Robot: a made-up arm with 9 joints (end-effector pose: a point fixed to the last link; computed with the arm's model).
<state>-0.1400 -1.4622 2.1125 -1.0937 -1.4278 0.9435 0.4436 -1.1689 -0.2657</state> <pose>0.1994 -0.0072 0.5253 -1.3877 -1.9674 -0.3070</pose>
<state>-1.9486 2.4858 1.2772 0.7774 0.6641 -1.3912 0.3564 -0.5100 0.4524</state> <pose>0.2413 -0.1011 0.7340 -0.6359 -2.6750 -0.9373</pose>
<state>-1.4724 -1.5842 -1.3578 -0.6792 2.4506 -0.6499 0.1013 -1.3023 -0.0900</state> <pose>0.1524 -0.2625 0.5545 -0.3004 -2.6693 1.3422</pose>
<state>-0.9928 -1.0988 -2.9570 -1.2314 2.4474 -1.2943 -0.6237 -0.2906 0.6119</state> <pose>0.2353 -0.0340 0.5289 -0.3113 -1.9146 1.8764</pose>
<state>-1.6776 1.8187 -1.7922 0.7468 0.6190 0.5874 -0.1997 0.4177 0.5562</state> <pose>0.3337 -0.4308 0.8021 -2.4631 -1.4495 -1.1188</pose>
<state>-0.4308 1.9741 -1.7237 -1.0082 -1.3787 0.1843 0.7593 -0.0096 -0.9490</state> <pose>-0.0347 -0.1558 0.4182 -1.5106 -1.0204 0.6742</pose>
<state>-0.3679 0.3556 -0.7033 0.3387 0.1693 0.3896 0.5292 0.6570 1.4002</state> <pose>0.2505 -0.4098 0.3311 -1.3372 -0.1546 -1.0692</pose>
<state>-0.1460 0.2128 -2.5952 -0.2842 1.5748 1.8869 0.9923 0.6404 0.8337</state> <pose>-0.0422 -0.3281 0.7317 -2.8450 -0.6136 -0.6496</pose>
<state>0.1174 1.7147 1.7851 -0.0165 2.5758 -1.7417 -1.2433 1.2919 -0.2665</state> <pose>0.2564 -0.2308 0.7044 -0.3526 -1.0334 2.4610</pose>
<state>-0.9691 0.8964 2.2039 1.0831 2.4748 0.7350 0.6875 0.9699 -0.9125</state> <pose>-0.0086 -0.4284 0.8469 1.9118 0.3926 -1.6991</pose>
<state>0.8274 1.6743 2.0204 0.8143 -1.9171 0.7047 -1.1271 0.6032 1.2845</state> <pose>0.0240 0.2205 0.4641 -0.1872 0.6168 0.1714</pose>
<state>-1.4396 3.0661 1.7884 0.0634 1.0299 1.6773 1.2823 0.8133 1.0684</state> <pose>-0.0419 -0.3887 0.6673 1.1573 0.9237 2.4745</pose>
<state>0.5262 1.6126 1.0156 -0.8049 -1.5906 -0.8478 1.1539 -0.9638 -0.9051</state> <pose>-0.0578 -0.0965 0.6504 -2.0629 1.2186 1.8645</pose>
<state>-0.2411 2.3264 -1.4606 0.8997 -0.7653 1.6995 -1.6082 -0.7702 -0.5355</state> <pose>-0.1580 -0.0313 0.6886 1.3009 -1.7917 -0.0306</pose>
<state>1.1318 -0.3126 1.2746 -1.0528 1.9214 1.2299 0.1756 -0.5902 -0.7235</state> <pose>0.2233 -0.1066 0.7555 -0.0107 0.7339 3.0197</pose>
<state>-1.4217 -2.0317 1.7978 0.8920 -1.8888 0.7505 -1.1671 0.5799 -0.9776</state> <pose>0.1594 -0.3526 0.6588 1.0958 1.0422 -2.4330</pose>
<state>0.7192 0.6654 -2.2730 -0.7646 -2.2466 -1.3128 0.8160 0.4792 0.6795</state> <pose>-0.1457 0.1831 0.6197 -0.0557 0.9530 0.7873</pose>
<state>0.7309 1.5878 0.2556 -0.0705 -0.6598 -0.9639 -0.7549 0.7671 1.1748</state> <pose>0.1093 0.1096 0.8820 1.1363 -1.4691 0.0783</pose>
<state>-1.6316 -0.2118 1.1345 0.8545 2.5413 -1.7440 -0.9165 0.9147 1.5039</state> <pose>0.2947 0.0808 0.3449 -0.3569 -0.7917 1.2823</pose>
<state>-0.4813 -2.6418 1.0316 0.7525 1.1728 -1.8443 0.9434 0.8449 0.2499</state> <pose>0.2505 0.1895 0.6727 0.6354 1.4099 -0.8757</pose>
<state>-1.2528 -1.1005 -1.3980 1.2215 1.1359 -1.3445 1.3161 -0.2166 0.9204</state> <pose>-0.1746 -0.1977 0.5724 -1.3986 1.6399 0.9939</pose>
